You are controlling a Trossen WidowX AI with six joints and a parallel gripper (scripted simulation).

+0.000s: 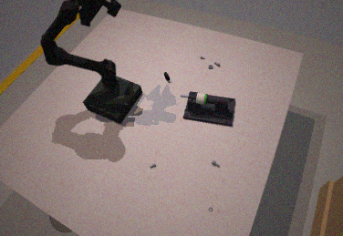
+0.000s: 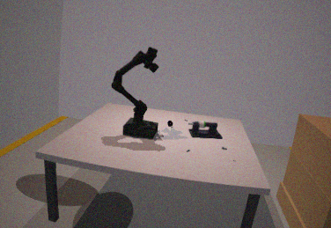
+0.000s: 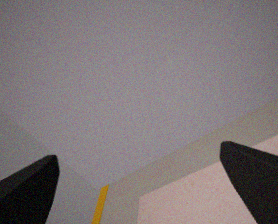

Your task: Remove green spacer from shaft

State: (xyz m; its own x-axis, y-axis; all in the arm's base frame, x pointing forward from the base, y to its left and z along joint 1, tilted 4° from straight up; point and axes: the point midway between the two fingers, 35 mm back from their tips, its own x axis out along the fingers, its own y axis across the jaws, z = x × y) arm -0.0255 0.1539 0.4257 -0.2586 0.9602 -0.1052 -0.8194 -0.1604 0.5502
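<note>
The grey shaft lies 450 mm ahead of my gripper tip, 410 mm below it and 110 mm to the right of it. The rest, counted from my gripper tip: green spacer: 500 mm ahead, 410 mm below, 100 mm to the right.
</note>
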